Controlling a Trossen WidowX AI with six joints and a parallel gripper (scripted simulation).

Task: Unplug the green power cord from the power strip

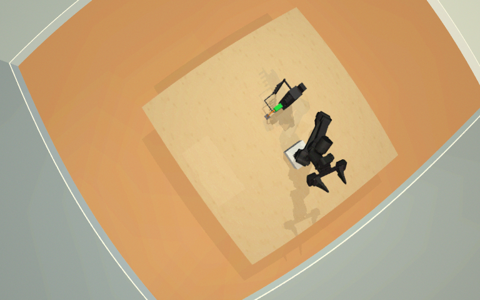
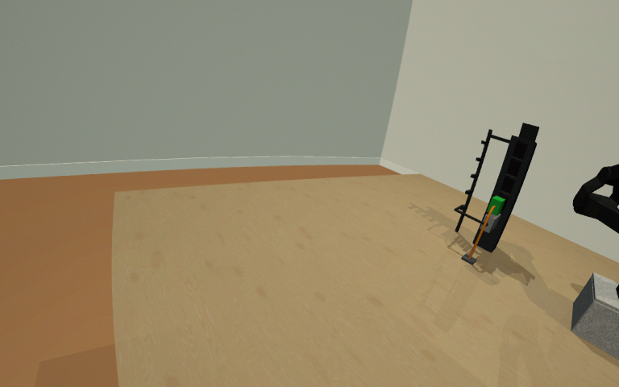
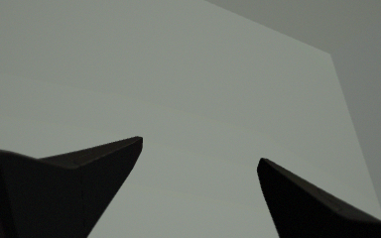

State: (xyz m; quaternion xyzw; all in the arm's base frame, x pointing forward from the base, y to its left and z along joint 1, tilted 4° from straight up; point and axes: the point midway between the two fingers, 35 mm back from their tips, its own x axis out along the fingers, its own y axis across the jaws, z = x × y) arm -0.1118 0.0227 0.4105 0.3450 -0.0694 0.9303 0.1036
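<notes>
Right now my gripper tip is 430 mm short of the green plug, 380 mm above it and 110 mm to the left of it. Round my gripper tip: grey anchor piece 520 mm below, 420 mm ahead, 30 mm to the right.
</notes>
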